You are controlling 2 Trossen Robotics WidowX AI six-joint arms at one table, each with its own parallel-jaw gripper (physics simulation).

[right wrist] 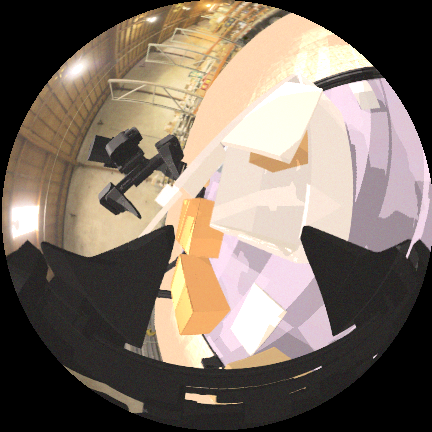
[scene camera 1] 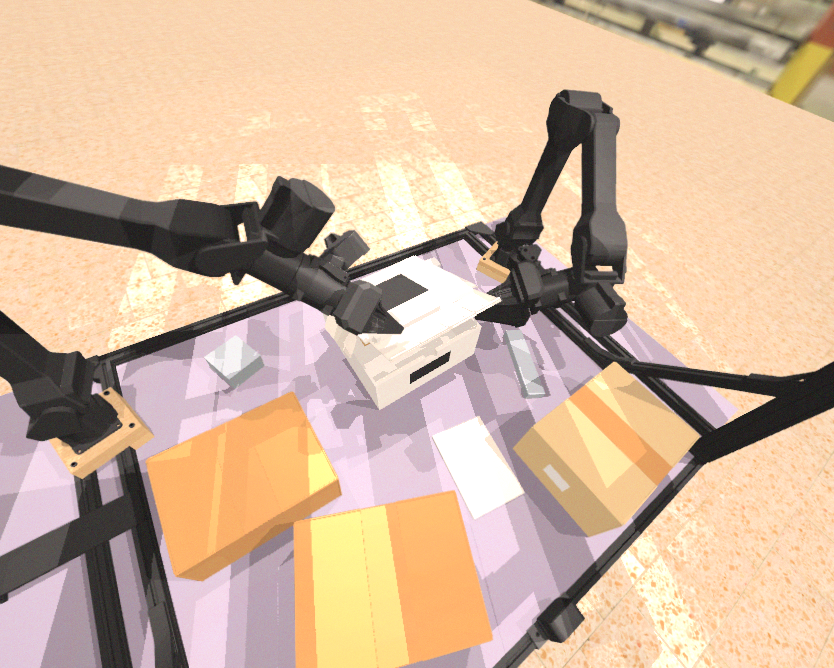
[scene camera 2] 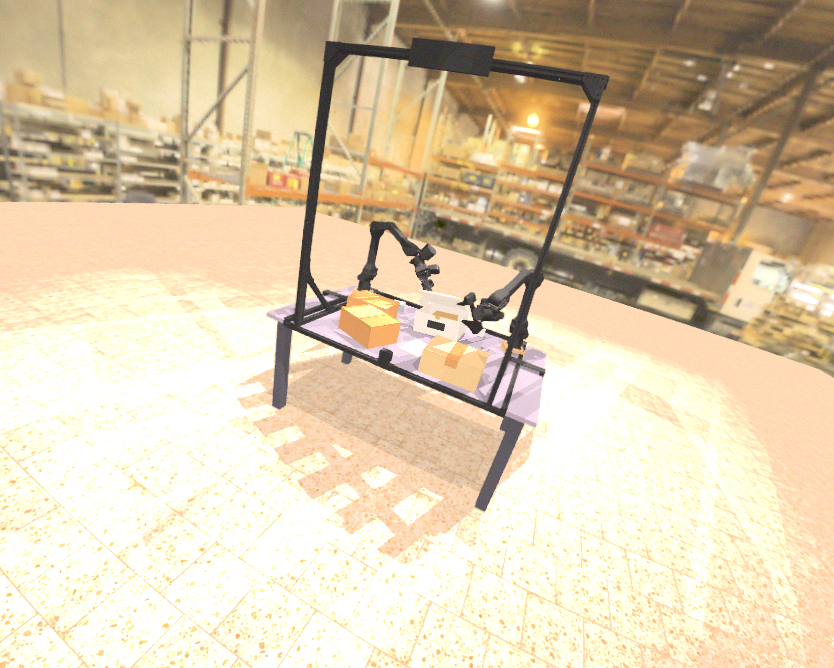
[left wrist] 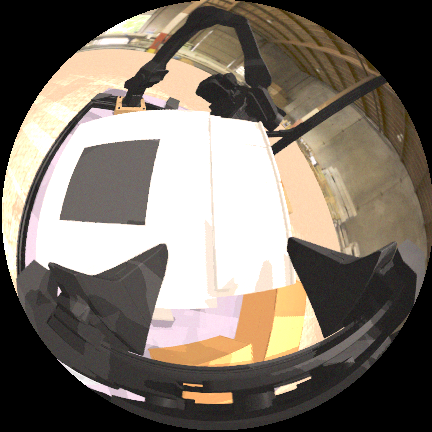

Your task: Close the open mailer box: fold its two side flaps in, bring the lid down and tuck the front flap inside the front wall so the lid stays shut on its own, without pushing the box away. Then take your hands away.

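Places are measured from the left arm's base along level axes (x ahead, y left, z up), in millimetres.
Pixels of known places: left gripper, fingertip midpoint: (scene camera 1: 390, 324) (left wrist: 228, 247); right gripper, fingertip midpoint: (right wrist: 241, 232) (scene camera 2: 459, 312); left arm's base, origin of the base link: (scene camera 1: 91, 427); right arm's base, origin of the base link: (scene camera 1: 505, 258) (left wrist: 130, 102).
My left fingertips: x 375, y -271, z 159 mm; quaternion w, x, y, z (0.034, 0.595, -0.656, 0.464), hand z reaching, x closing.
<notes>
Ahead of a thing's pixels: the offset from my left fingertips to its top centre. "pt": to the spot under its first point.
The white mailer box (scene camera 1: 365, 372) (scene camera 2: 424, 324) (right wrist: 330, 200) stands upright, a brown item {dx +110, dy +120, dz -125 mm} (right wrist: 275, 161) inside. Its lid (scene camera 1: 445, 278) (scene camera 2: 438, 299) (left wrist: 185, 175), with a dark patch, is tipped partly down, above the walls. The front flap {pt dx +33, dy -37, dz +1 mm} (left wrist: 245, 200) sticks out past the front fold, outside the front wall. In the right wrist view a pale flap {pt dx +199, dy -4, dz -39 mm} (right wrist: 280, 120) slopes inward over the opening; the other side flap's state is unclear. My left gripper (scene camera 1: 381, 332) (scene camera 2: 429, 286) (left wrist: 228, 247) is open and empty above the lid's left edge. My right gripper (scene camera 1: 483, 316) (scene camera 2: 467, 313) (right wrist: 241, 232) is open and empty beside the box's right side; contact is unclear.
Orange cartons {dx -262, dy +29, dz -111 mm} (scene camera 1: 243, 480) {dx -226, dy -209, dz -104 mm} (scene camera 1: 389, 577) stand in front and to the left; a taped tan carton {dx +163, dy -363, dz -104 mm} (scene camera 1: 605, 452) stands at the right. A white sheet {dx +4, dy -214, dz -200 mm} (scene camera 1: 478, 466) lies before the mailer, a silvery strip {dx +246, dy -170, dz -187 mm} (scene camera 1: 525, 365) to its right and a pale block {dx -154, dy +242, dz -169 mm} (scene camera 1: 234, 361) to its left.
</notes>
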